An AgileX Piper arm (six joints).
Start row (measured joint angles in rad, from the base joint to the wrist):
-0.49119 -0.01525 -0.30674 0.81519 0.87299 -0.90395
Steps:
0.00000 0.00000 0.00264 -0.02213 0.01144 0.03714
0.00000 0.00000 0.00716 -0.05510 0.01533 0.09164
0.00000 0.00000 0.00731 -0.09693 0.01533 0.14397
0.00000 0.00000 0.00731 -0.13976 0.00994 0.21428
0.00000 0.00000 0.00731 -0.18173 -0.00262 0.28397
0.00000 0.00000 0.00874 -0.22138 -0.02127 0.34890
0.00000 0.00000 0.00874 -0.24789 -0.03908 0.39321
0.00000 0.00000 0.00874 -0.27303 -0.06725 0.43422
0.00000 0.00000 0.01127 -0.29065 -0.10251 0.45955
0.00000 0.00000 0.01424 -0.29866 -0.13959 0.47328
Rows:
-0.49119 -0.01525 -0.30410 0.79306 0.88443 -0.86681
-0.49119 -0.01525 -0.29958 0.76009 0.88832 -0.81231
-0.49119 -0.01525 -0.29943 0.71826 0.88832 -0.75998
-0.49119 -0.01525 -0.29943 0.67543 0.88293 -0.68967
-0.49119 -0.01525 -0.29943 0.63346 0.87037 -0.61998
-0.49119 -0.01525 -0.29800 0.59381 0.85172 -0.55505
-0.49119 -0.01525 -0.29800 0.56730 0.83391 -0.51074
-0.49119 -0.01525 -0.29800 0.54216 0.80574 -0.46973
-0.49119 -0.01525 -0.29547 0.52454 0.77048 -0.44440
-0.49119 -0.01525 -0.29250 0.51653 0.73340 -0.43067

